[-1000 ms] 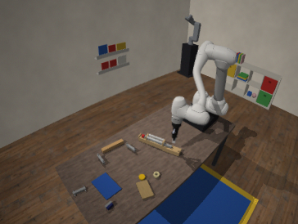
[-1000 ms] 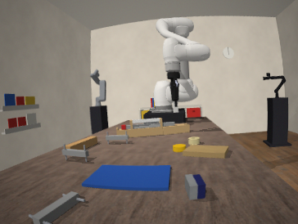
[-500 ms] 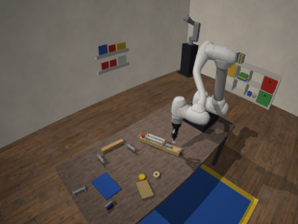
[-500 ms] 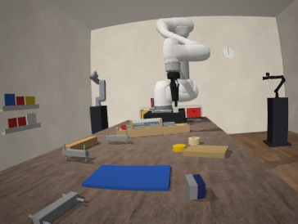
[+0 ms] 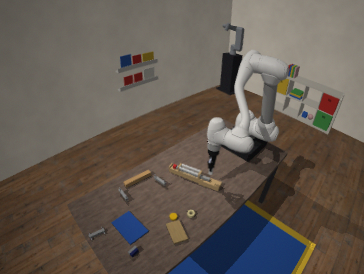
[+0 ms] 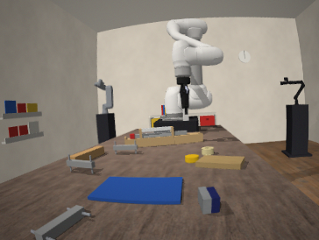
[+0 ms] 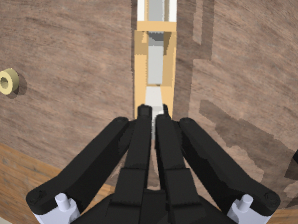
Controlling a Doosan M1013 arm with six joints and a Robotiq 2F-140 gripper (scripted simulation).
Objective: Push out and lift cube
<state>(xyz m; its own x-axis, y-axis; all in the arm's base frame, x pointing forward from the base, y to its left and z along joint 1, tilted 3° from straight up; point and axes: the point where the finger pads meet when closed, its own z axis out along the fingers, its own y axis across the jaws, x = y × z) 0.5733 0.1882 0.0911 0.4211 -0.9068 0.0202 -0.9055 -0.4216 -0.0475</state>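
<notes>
The red cube is 27 cm to the right of my hand, 12 cm ahead of it and 9 cm below it. From my hand the other things lie so: yellow disc (38 cm ahead, 14 cm below, 8 cm to the left); then wooden board (43 cm ahead, 19 cm to the left, 14 cm below); then channel (15 cm to the right, 10 cm below, 7 cm ahead).
</notes>
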